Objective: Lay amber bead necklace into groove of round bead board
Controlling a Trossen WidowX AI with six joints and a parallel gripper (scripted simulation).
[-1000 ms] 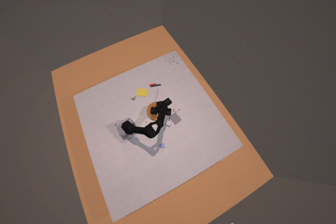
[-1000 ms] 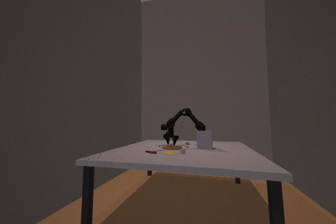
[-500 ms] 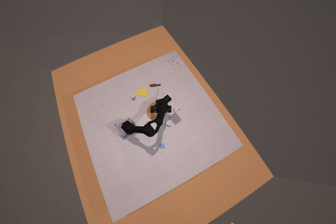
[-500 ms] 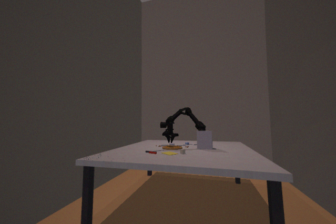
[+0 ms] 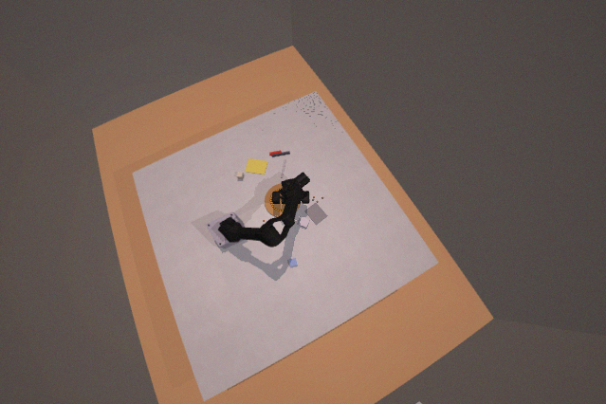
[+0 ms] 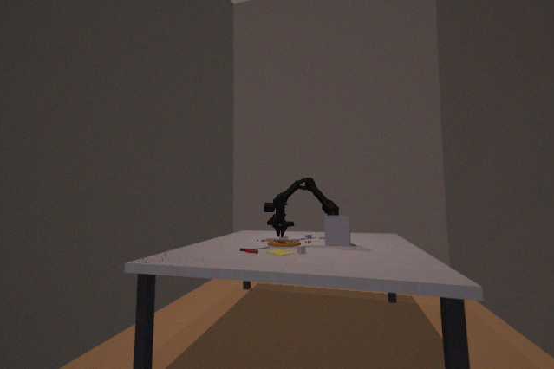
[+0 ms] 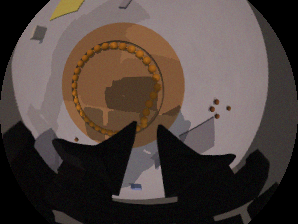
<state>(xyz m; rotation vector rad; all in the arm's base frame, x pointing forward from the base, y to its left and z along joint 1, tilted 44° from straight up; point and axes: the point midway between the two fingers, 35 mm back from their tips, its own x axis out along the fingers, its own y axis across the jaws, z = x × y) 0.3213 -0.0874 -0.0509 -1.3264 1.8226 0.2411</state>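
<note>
My gripper tip is now 30 mm past the round bead board, 50 mm to the right of it and 30 mm above it. From my gripper tip the other things lie so: blue cube: 150 mm behind, 270 mm to the right, 30 mm below; thin grey bar: 70 mm ahead, 220 mm to the left, 30 mm below; grey square plate: 80 mm ahead, 110 mm to the right, 30 mm below.
</note>
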